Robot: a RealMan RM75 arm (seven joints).
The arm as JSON. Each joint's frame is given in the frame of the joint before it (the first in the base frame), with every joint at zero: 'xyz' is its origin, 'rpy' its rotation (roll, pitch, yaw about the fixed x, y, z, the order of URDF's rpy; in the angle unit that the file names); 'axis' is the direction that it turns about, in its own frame. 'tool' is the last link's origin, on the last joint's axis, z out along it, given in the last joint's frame.
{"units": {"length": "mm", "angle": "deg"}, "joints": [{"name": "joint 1", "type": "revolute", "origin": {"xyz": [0.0, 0.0, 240.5], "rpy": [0.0, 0.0, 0.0]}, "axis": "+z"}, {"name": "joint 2", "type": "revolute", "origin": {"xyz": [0.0, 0.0, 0.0], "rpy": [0.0, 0.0, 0.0]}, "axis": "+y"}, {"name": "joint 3", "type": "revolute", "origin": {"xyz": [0.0, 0.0, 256.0], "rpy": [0.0, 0.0, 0.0]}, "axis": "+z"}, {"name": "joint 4", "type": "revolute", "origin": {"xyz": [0.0, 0.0, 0.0], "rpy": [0.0, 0.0, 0.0]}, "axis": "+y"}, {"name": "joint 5", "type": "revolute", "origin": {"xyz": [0.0, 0.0, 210.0], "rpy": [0.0, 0.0, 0.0]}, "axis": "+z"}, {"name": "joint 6", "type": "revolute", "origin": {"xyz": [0.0, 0.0, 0.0], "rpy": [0.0, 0.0, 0.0]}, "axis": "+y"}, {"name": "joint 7", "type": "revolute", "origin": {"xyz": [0.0, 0.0, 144.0], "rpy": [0.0, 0.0, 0.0]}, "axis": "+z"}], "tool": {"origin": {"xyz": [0.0, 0.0, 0.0], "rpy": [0.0, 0.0, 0.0]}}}
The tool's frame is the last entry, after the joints.
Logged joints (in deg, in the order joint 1, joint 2, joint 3, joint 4, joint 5, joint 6, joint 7), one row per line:
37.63 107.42 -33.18 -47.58 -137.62 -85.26 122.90
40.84 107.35 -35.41 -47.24 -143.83 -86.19 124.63
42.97 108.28 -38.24 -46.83 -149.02 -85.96 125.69
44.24 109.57 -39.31 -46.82 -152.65 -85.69 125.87
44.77 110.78 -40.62 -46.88 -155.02 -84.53 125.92
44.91 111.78 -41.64 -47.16 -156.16 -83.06 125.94
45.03 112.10 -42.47 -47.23 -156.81 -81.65 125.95
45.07 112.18 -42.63 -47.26 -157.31 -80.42 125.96
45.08 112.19 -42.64 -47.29 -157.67 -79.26 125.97
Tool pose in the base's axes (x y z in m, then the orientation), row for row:
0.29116 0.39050 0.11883 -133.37 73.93 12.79
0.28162 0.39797 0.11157 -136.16 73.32 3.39
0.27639 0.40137 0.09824 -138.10 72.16 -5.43
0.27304 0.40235 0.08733 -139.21 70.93 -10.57
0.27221 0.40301 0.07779 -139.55 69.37 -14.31
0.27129 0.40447 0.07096 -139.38 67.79 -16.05
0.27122 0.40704 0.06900 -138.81 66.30 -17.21
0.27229 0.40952 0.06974 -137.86 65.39 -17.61
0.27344 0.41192 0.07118 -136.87 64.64 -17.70
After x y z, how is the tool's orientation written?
As a rotation vector, in degrees.
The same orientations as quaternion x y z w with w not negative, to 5 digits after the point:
-0.84752 0.46980 0.08128 0.23323
-0.85886 0.46248 0.02138 0.21914
-0.86626 0.45264 -0.03406 0.20867
-0.87050 0.44354 -0.06610 0.20282
-0.87302 0.43398 -0.08952 0.20367
-0.87465 0.42540 -0.10072 0.20945
-0.87515 0.41800 -0.10850 0.21822
-0.87383 0.41448 -0.11162 0.22840
-0.87218 0.41191 -0.11279 0.23855

